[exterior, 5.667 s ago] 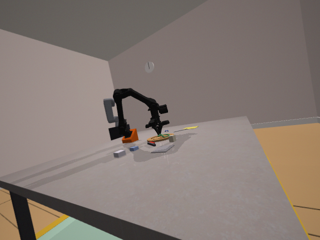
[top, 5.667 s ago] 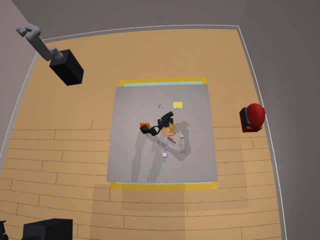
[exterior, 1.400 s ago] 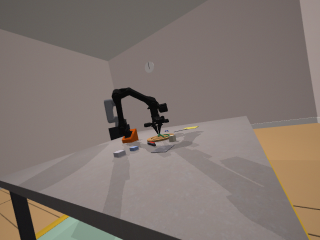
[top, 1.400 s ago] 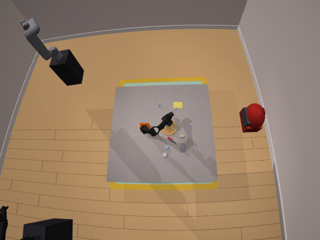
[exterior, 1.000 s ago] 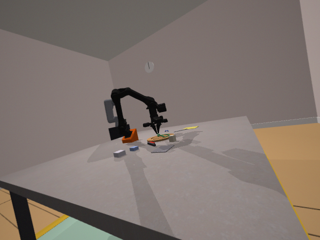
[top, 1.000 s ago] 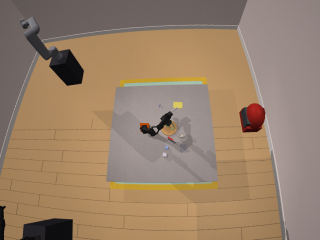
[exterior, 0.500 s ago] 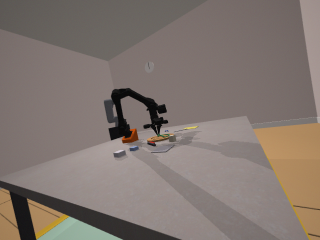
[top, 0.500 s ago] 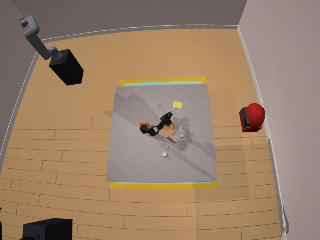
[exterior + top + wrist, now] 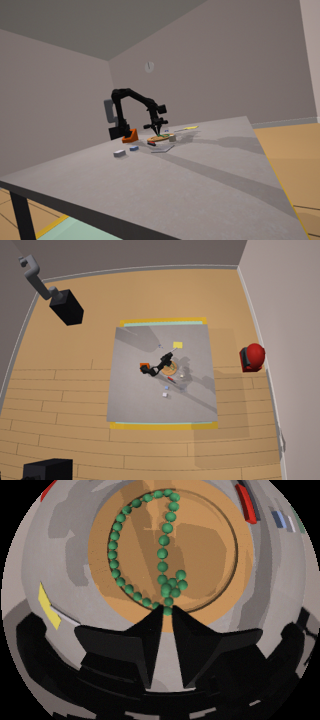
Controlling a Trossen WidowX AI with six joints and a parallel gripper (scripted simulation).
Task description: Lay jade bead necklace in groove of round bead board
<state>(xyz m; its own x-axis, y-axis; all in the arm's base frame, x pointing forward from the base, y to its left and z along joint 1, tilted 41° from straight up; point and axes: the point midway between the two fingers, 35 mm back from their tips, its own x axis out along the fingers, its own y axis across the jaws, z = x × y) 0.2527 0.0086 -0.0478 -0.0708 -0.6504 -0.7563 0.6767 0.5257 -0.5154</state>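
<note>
My gripper tip is now 40 mm short of the round wooden bead board, 50 mm to the left of it and 10 mm above it. From my gripper tip the other things lie so: beige cube: 190 mm ahead, 170 mm to the right; then red-handled tool: 50 mm ahead, 200 mm to the right, 10 mm below; then blue block: 10 mm behind, 300 mm to the right, 10 mm below.
</note>
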